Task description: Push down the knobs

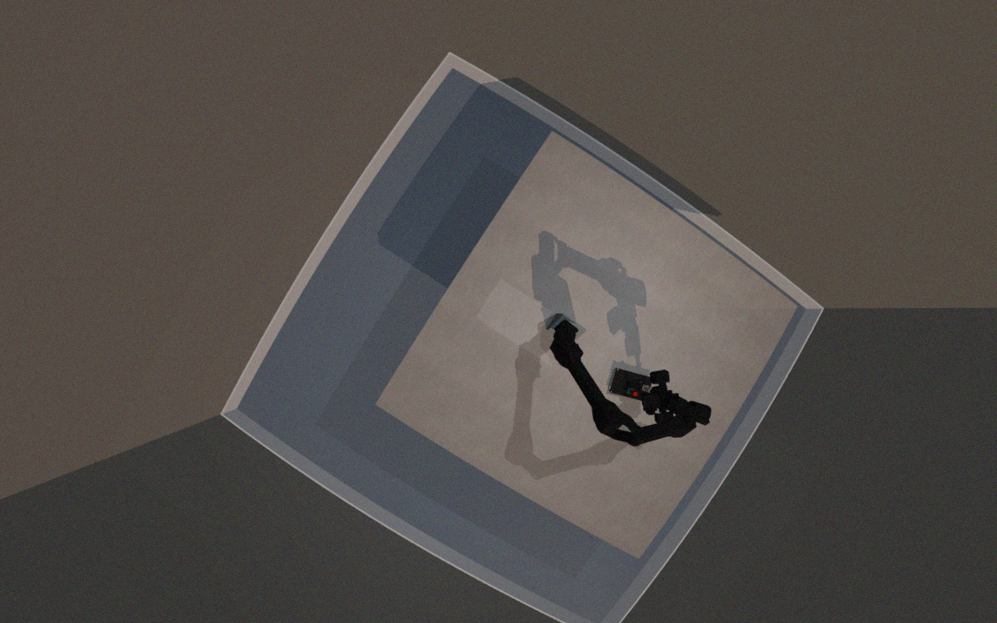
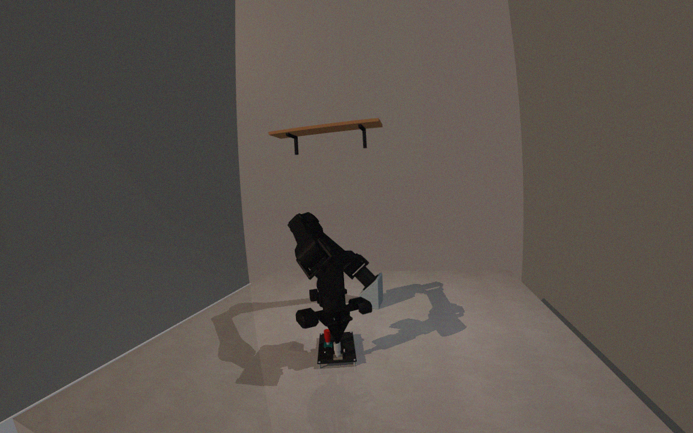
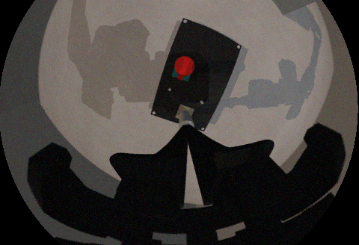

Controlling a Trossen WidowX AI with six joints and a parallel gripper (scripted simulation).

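Right now my gripper tip is 20 mm above the pale grey knob. Round my gripper tip: red knob: 50 mm behind, 50 mm to the right, 10 mm below.
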